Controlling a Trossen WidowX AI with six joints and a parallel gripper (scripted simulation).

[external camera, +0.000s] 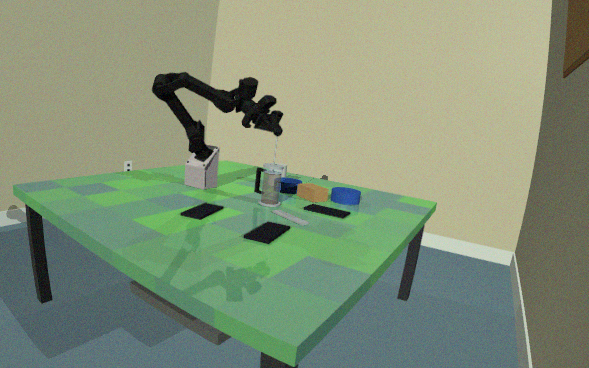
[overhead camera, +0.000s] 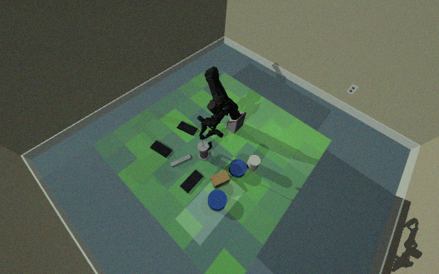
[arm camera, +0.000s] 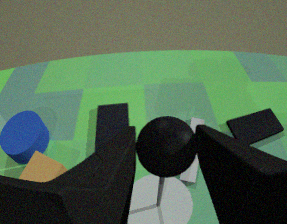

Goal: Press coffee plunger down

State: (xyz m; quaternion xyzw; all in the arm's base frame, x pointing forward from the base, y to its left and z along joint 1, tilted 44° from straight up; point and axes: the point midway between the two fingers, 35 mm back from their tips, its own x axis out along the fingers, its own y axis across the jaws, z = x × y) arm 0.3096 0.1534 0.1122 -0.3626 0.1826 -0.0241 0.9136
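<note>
My gripper tip is now 130 mm above the coffee press and 30 mm past it. From my gripper tip the other things lie so: grey bar 260 mm below, 140 mm ahead, 70 mm to the right; tan block 240 mm below, 220 mm to the left, 20 mm ahead.
</note>
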